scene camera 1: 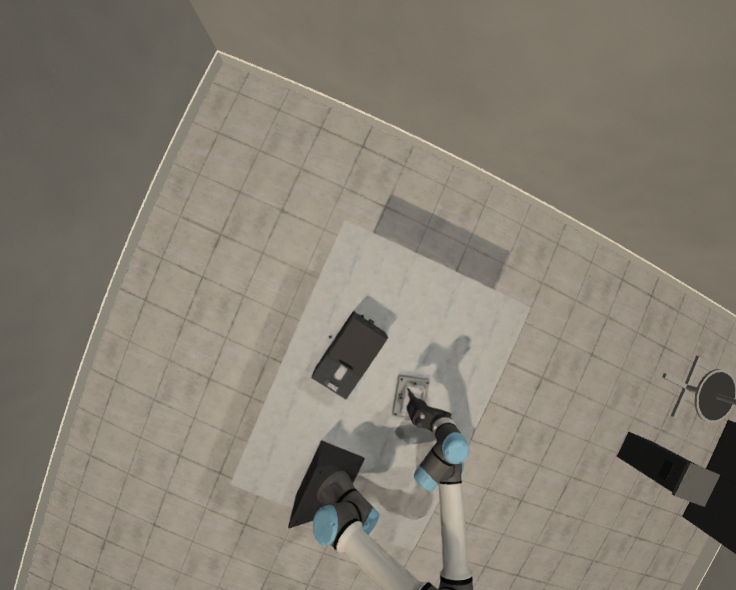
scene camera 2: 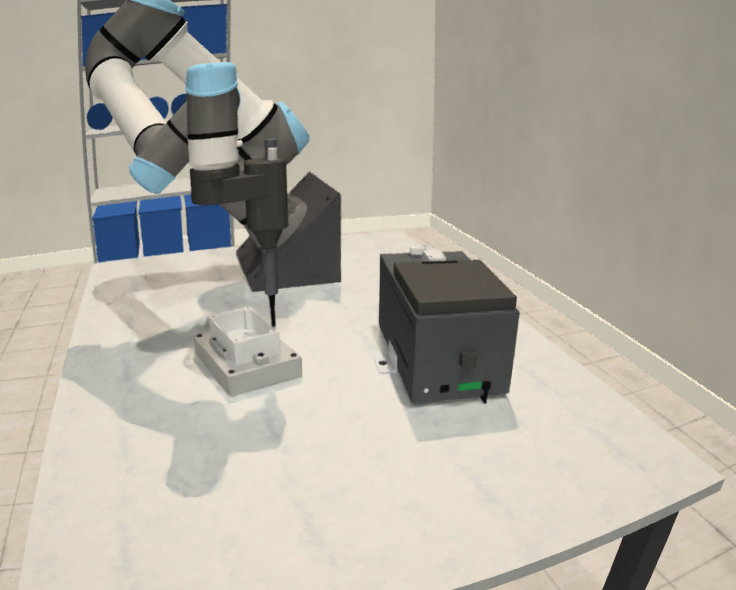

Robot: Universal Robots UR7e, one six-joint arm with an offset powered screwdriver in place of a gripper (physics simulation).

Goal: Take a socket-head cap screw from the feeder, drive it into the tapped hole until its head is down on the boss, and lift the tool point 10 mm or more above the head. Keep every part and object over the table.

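The powered screwdriver [scene camera 2: 273,324] [scene camera 1: 409,390] points down, its slim black bit ending near the rim of the white open-topped housing [scene camera 2: 251,349]. Whether a screw sits on the bit is too small to tell. The housing stands on a grey base block [scene camera 2: 261,379] [scene camera 1: 397,408] with dark spots at its corners. A small boss [scene camera 2: 261,359] with a dark top stands at the housing's near side; whether that is a hole or a screw head is unclear. The dark screw feeder [scene camera 2: 466,334] [scene camera 1: 363,341] stands apart from the block. No loose cap screw can be made out.
The arm's black angled pedestal [scene camera 2: 319,245] [scene camera 1: 313,485] stands at the far end of the table [scene camera 2: 368,491] [scene camera 1: 466,307] in the scene camera 2 view. A shelf rack [scene camera 2: 87,159] with blue bins stands behind. A small dark dot [scene camera 1: 329,336] shows beside the feeder.
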